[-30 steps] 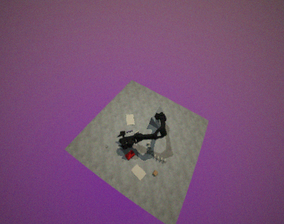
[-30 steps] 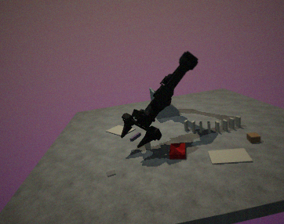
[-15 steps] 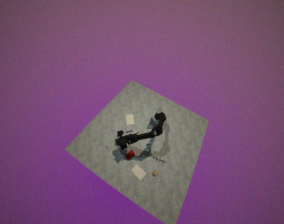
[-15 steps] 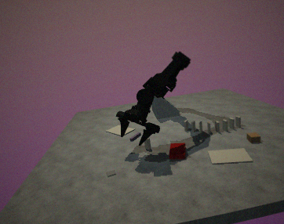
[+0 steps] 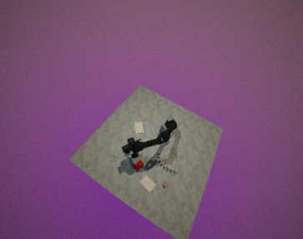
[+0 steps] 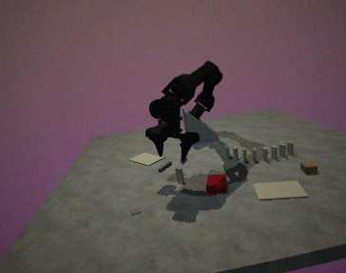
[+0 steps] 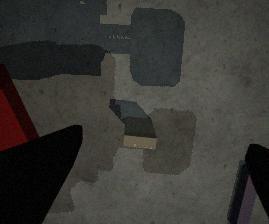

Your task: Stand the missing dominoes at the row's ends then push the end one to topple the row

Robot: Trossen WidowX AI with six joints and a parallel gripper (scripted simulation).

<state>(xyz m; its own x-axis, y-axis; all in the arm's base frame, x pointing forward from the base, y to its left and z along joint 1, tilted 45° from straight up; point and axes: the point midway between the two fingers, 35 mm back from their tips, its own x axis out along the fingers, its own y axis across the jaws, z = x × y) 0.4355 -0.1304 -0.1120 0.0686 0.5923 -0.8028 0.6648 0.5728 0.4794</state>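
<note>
Right now the purple piece is 15 cm behind my gripper tip, 9 cm below it and 2 cm to the right of it. The rest, counted from my gripper tip: flat grey piece: 14 cm to the right, 13 cm ahead, 9 cm below; then red block: 13 cm to the left, 8 cm below, 8 cm ahead; then pale flat sheet: 29 cm behind, 10 cm to the right, 9 cm below.
</note>
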